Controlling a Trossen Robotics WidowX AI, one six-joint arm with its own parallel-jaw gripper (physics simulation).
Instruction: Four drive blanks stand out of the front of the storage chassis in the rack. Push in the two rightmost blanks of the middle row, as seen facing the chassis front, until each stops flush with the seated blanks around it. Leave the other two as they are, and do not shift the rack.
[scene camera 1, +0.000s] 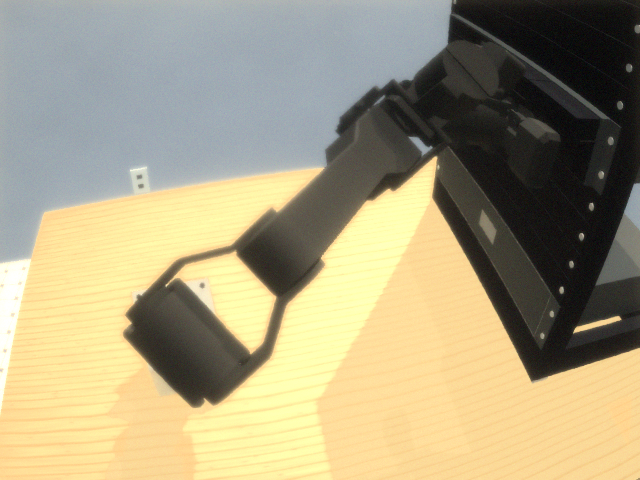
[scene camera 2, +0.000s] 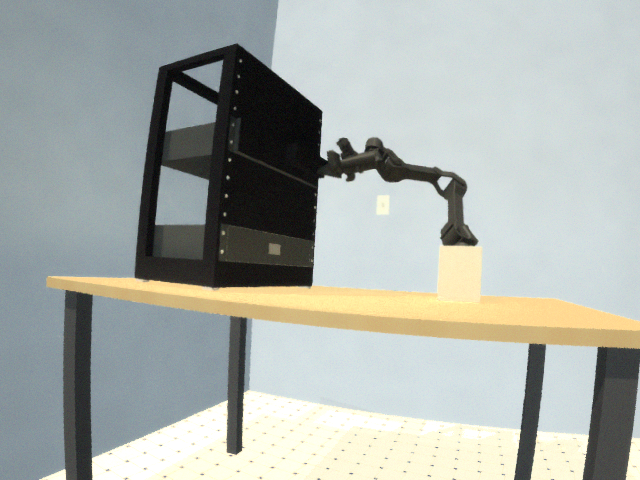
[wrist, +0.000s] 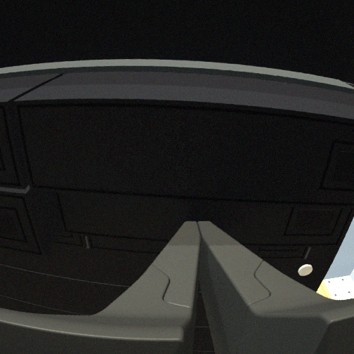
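Where they show: gripper, between the fingertips: (scene camera 2: 316, 172); arm's base, origin of its link: (scene camera 2: 461, 264).
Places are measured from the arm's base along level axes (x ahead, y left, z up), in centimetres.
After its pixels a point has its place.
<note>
The black storage chassis (scene camera 2: 191, 142) {x 65.8, y 33.8, z 28.2 cm} sits in the black rack (scene camera 1: 547, 364) {x 51.7, y -13.1, z -5.4 cm} (scene camera 2: 221, 206) {x 51.2, y 36.6, z 10.1 cm}. In the wrist view, a wide dark upper blank (wrist: 175, 145) spans the middle, and a lower blank (wrist: 125, 215) with a square at its right lies beneath it. The lower blank's face looks set back below the upper one. At the left, a short light edge shows above a left lower blank (wrist: 10, 225). My gripper (wrist: 196, 232) is shut and empty, its tips over the lower blank; contact cannot be told. In both scene views the blanks are lost in darkness or behind the arm.
A grey panel (scene camera 1: 511, 268) {x 50.2, y 2.0, z 1.2 cm} (scene camera 2: 294, 251) {x 50.1, y 0.8, z 1.8 cm} with a pale label fills the rack's bottom. The rack and the arm's white pedestal (scene camera 2: 459, 273) {x 0.1, y 4.4, z -2.5 cm} stand on the wooden table (scene camera 1: 258, 439) {x 8.9, y -12.7, z -9.7 cm} (scene camera 2: 392, 315) {x 6.0, y 50.4, z -9.7 cm}. A pale lip (wrist: 175, 64) runs above the upper blank. Rack screws line the posts.
</note>
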